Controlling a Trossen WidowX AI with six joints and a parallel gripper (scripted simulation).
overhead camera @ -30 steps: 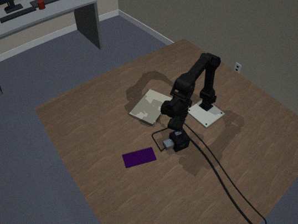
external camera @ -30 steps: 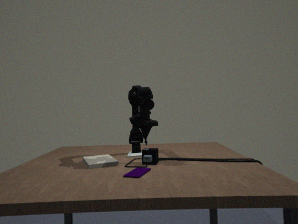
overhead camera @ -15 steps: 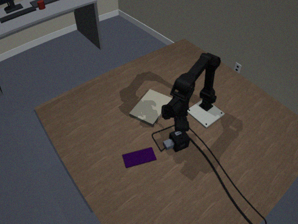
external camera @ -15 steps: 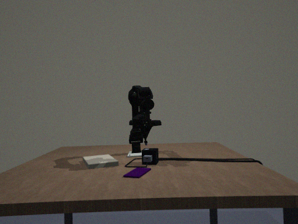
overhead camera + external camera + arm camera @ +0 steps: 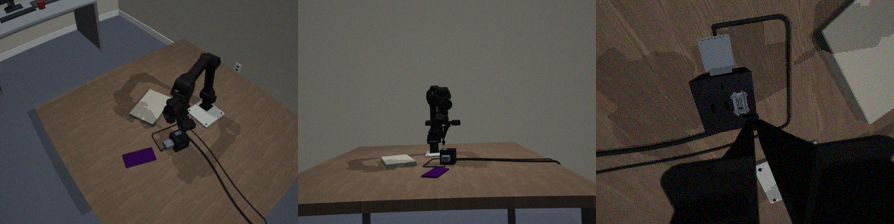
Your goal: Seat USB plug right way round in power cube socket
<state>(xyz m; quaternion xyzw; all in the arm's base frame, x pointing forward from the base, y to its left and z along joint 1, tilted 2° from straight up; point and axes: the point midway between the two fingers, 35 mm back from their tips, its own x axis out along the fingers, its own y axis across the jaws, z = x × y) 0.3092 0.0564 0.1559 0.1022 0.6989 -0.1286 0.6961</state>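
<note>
The silver USB plug lies 10 mm below my gripper tip. Also, from my gripper tip: purple flat card: 210 mm ahead, 50 mm to the right, 130 mm below; pale flat box: 50 mm behind, 260 mm to the right, 120 mm below; silver socket: 10 mm to the left, 60 mm below.
</note>
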